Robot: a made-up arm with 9 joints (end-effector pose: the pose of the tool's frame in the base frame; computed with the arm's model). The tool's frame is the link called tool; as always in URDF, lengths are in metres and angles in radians.
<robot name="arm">
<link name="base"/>
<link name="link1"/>
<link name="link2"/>
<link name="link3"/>
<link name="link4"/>
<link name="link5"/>
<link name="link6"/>
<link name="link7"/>
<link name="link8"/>
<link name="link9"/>
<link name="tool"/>
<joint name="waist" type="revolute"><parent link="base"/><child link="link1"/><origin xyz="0 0 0.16" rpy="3.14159 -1.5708 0"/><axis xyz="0 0 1"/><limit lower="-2.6" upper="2.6" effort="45" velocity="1.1"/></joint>
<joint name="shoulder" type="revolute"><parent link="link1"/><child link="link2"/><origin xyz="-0.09 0.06 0.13" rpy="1.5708 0 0"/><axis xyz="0 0 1"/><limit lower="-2.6" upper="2.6" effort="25" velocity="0.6"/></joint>
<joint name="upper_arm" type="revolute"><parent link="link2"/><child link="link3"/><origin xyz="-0.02 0.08 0.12" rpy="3.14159 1.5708 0"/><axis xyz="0 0 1"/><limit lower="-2.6" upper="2.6" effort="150" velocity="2.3"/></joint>
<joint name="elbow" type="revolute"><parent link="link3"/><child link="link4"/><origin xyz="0.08 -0.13 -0.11" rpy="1.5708 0 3.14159"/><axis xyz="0 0 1"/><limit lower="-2.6" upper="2.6" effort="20" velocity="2.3"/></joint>
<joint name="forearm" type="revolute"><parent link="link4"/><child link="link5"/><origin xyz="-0.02 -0.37 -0.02" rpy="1.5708 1.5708 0"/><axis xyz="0 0 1"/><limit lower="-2.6" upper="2.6" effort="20" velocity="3"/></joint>
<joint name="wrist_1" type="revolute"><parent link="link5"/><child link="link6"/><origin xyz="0.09 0.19 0.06" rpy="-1.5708 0 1.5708"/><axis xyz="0 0 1"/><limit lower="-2.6" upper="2.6" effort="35" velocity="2.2"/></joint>
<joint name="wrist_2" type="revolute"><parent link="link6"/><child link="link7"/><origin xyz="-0.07 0.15 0" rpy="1.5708 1.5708 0"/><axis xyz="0 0 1"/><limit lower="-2.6" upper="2.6" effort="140" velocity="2.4"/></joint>
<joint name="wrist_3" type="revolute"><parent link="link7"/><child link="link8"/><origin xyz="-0.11 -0.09 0.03" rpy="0 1.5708 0"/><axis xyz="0 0 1"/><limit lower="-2.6" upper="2.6" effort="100" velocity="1.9"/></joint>
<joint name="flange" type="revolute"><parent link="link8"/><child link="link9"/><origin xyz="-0.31 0 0.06" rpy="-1.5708 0 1.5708"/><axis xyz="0 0 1"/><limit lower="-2.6" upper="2.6" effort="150" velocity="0.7"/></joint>
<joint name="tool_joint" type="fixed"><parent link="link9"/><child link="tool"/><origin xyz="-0.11 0.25 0.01" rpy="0 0 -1.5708"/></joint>
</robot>
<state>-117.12 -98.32 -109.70 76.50 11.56 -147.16 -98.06 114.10 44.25</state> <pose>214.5 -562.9 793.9 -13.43 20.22 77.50</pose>
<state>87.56 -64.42 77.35 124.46 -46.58 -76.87 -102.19 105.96 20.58</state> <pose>868.7 134.1 -226.9 71.42 -25.64 154.65</pose>
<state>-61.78 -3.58 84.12 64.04 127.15 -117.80 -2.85 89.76 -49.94</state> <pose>-80.9 381.2 284.9 -120.25 55.10 66.13</pose>
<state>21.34 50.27 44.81 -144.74 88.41 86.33 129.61 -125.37 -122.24</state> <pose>12.9 -397.7 -398.1 174.09 -12.58 175.50</pose>
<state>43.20 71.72 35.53 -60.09 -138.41 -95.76 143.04 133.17 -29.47</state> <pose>-306.4 -607.8 -202.1 118.20 50.08 -6.86</pose>
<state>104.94 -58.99 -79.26 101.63 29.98 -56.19 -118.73 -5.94 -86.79</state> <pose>180.6 232.4 786.8 -35.76 38.27 130.85</pose>
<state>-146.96 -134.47 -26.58 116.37 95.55 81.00 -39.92 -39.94 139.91</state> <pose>605.4 -252.8 7.9 42.49 -17.17 154.10</pose>
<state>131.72 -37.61 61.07 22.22 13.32 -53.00 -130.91 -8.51 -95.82</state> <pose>184.0 -214.7 -425.8 135.54 -19.27 -111.71</pose>
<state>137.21 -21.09 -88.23 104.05 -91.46 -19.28 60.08 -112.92 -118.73</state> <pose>291.5 -449.9 437.2 36.98 -17.58 105.52</pose>
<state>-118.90 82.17 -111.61 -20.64 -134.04 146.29 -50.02 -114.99 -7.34</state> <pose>649.9 -285.0 202.8 -5.00 -6.76 -85.52</pose>
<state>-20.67 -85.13 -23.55 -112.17 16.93 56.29 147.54 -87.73 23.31</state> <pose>325.4 -355.8 923.4 -117.29 87.06 -155.49</pose>
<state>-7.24 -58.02 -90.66 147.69 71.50 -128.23 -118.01 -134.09 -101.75</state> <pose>719.6 -372.9 -305.4 68.93 -38.11 73.62</pose>
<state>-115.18 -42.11 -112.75 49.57 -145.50 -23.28 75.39 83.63 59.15</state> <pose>216.3 448.8 -45.0 60.76 -7.83 167.90</pose>
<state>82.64 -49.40 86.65 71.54 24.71 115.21 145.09 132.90 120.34</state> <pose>-10.4 -522.4 -44.9 -157.41 34.69 47.64</pose>
